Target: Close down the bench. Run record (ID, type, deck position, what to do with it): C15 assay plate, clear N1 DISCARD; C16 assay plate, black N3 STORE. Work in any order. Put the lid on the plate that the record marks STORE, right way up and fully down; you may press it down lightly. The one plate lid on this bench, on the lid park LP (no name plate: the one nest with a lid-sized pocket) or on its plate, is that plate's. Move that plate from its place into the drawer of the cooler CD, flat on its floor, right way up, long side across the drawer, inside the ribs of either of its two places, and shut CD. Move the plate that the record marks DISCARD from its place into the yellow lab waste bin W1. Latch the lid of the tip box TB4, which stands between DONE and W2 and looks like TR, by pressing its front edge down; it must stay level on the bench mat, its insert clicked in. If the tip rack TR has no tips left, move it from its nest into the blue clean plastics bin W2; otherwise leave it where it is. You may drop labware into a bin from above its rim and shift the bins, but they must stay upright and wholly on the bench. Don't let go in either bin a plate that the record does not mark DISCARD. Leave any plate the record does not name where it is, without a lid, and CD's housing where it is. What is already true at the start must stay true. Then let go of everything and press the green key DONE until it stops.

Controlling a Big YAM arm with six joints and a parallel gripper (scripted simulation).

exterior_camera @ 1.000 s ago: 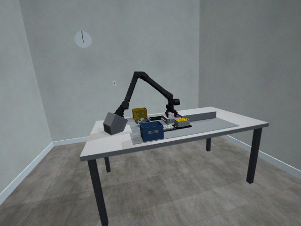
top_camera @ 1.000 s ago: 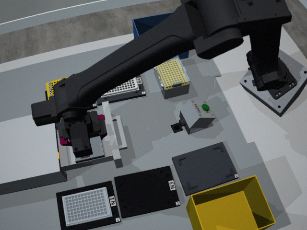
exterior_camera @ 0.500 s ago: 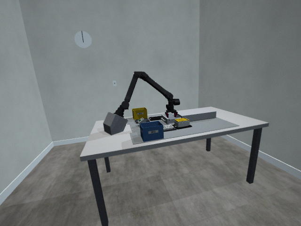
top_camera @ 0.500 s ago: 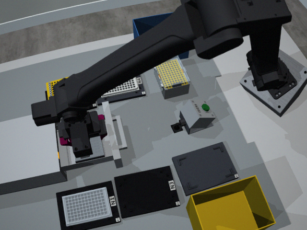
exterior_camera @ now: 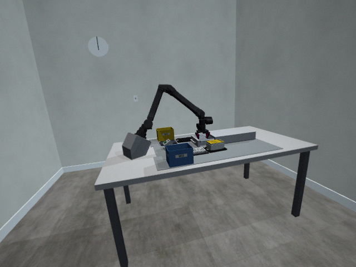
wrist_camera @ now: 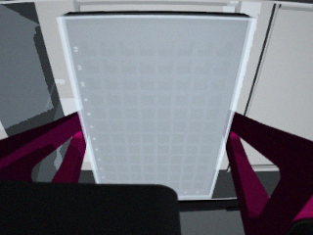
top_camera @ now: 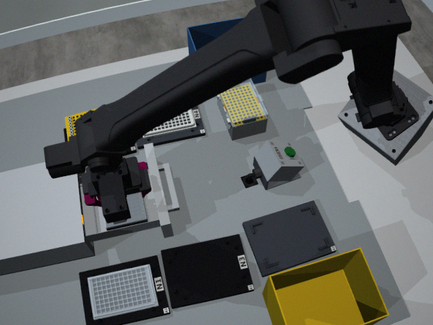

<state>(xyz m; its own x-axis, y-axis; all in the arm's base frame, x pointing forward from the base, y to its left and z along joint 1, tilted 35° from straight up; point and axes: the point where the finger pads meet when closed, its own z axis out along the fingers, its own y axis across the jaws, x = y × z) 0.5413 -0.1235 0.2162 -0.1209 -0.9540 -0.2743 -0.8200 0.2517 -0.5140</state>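
Now: hand right at the plate lid. The rest, counted from my hand: cooler drawer (4 cm ahead, 2 cm below, 1 cm to the right); then black plate (right at my hand); then cooler CD (16 cm ahead, 3 cm to the right, 1 cm below).
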